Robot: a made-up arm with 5 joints. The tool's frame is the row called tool.
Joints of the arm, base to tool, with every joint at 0 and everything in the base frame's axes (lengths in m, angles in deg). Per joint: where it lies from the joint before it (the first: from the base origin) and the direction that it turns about. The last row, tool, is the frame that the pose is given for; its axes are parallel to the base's.
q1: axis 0 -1 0 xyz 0 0 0.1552
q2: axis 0 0 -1 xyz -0.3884 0.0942 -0.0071
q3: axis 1 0 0 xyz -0.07 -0.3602 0.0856
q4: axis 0 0 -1 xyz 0.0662 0.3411 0.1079
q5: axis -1 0 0 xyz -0.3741 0.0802 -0.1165
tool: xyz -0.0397 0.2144 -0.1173
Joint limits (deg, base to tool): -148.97..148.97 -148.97..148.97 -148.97..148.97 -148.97..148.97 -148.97..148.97
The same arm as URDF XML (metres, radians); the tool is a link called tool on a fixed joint. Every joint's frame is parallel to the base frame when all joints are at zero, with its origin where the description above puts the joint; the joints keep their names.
<robot name="arm">
<joint name="tool_joint" type="fixed"><parent link="link5"/><child link="tool"/><origin xyz="-0.0397 0.2144 -0.1173"/></joint>
<joint name="q5" type="revolute"><parent link="link4"/><child link="link5"/><origin xyz="-0.3741 0.0802 -0.1165"/><axis xyz="-1 0 0"/><limit lower="-2.6000" upper="2.6000"/></joint>
<joint name="q4" type="revolute"><parent link="link3"/><child link="link4"/><origin xyz="0.0662 0.3411 0.1079"/><axis xyz="0 0 -1"/><limit lower="-2.6000" upper="2.6000"/></joint>
<joint name="q3" type="revolute"><parent link="link2"/><child link="link3"/><origin xyz="-0.0700 -0.3602 0.0856"/><axis xyz="1 0 0"/><limit lower="-2.6000" upper="2.6000"/></joint>
<joint name="q2" type="revolute"><parent link="link1"/><child link="link2"/><origin xyz="-0.3884 0.0942 -0.0071"/><axis xyz="0 0 -1"/><limit lower="-2.6000" upper="2.6000"/></joint>
<joint name="q1" type="revolute"><parent link="base"/><child link="link1"/><origin xyz="0.0000 0.0000 0.1552"/><axis xyz="0 -1 0"/><limit lower="-2.6000" upper="2.6000"/></joint>
<link name="base"/>
<link name="link1"/>
<link name="link2"/>
<link name="link3"/>
<link name="link4"/>
<link name="link5"/>
<link name="tool"/>
</robot>

